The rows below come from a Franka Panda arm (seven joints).
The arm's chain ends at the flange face. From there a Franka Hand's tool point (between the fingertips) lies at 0.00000 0.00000 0.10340 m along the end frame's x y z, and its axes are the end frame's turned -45 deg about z.
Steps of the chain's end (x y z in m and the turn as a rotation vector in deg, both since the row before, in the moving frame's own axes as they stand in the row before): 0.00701, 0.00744, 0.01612, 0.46, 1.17, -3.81; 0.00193, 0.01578, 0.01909, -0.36, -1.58, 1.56; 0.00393, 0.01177, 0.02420, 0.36, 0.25, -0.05
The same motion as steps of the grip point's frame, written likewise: 0.00180, 0.01105, 0.01610, -0.50, 1.15, -3.81; -0.01225, 0.01093, 0.01905, 0.86, -1.37, 1.56; -0.00477, 0.01096, 0.02420, 0.08, 0.43, -0.05
